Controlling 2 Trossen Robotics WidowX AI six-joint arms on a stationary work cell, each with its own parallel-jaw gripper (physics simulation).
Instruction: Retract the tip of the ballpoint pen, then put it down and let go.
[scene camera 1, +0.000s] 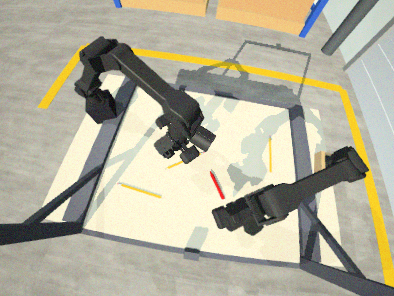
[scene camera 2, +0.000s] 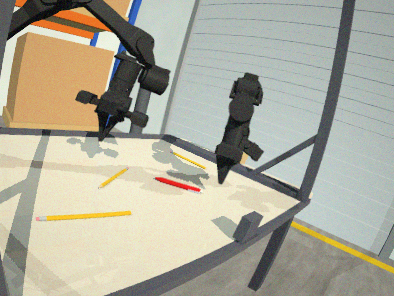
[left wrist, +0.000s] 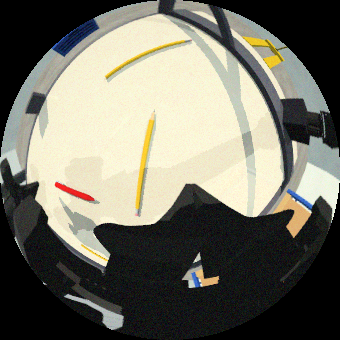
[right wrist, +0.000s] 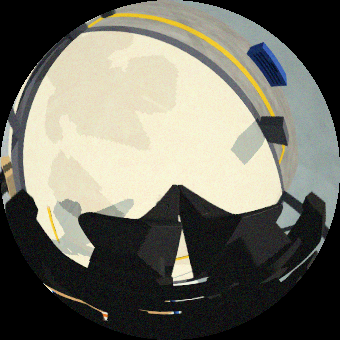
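Where they show: left gripper, fingertip midpoint: (scene camera 2: 100, 141) (left wrist: 189, 187) (right wrist: 207, 277); right gripper, fingertip midpoint: (scene camera 2: 220, 184) (left wrist: 37, 182) (right wrist: 176, 188); left arm's base, link origin: (scene camera 1: 97, 99) (left wrist: 307, 121).
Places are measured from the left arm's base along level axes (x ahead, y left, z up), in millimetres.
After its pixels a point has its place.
Observation:
The red ballpoint pen (scene camera 1: 217, 185) @[x 415, y -471, z -94 mm] (scene camera 2: 177, 184) @[x 409, y -469, z -97 mm] (left wrist: 74, 192) @[x 408, y -454, z -95 mm] lies flat on the cream table top (scene camera 1: 165, 225) @[x 179, y -562, z -106 mm] (scene camera 2: 165, 245) @[x 134, y -554, z -106 mm], apart from both grippers. Its white clip end points to the right in scene camera 2; whether its writing tip is out is too small to tell. The pen does not show in the right wrist view. My right gripper (scene camera 2: 221, 181) @[x 424, y -574, z -64 mm] (right wrist: 176, 188) @[x 424, y -574, z -64 mm] is shut and empty, raised above the table to the right of the pen in scene camera 2. My left gripper (scene camera 2: 102, 137) @[x 284, y -288, z -19 mm] (left wrist: 189, 187) @[x 284, y -288, z -19 mm] is shut and empty, raised above the table at the back left there.
Yellow pencils lie on the table: one (scene camera 1: 140, 190) @[x 110, y -410, z -100 mm] (scene camera 2: 84, 216) @[x 98, y -408, z -101 mm] (left wrist: 145, 55) @[x 119, y -412, z -103 mm], one (scene camera 1: 175, 164) @[x 269, y -339, z -100 mm] (scene camera 2: 114, 177) @[x 305, y -335, z -101 mm] (left wrist: 145, 162) @[x 299, y -330, z -100 mm] near the left arm, and one (scene camera 1: 270, 154) @[x 703, y -402, z -100 mm] (scene camera 2: 189, 160) @[x 699, y -405, z -101 mm] (right wrist: 53, 224) @[x 693, y -417, z -102 mm] farther right. A dark block (scene camera 2: 247, 227) @[x 222, y -673, z -65 mm] (left wrist: 35, 103) (right wrist: 274, 131) @[x 262, y -668, z -70 mm] stands at the table edge.

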